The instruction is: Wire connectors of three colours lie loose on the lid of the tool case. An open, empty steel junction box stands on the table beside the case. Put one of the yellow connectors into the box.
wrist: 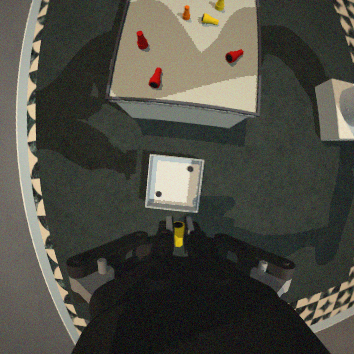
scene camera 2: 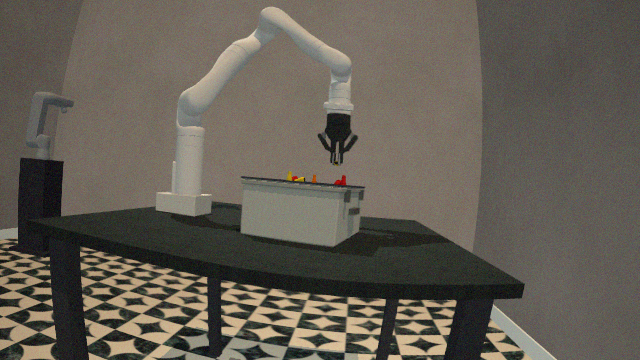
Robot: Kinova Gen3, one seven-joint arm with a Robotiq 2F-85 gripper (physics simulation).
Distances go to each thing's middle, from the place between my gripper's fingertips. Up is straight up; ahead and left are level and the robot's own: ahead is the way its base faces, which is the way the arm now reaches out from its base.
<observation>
Now: the steel junction box [wrist: 173,183] 16 cm below my hand and 2 cm to the right of it. Also, from my hand: tool case [scene camera 2: 324,214] (27 cm to the right, 12 cm below, 10 cm behind).
</observation>
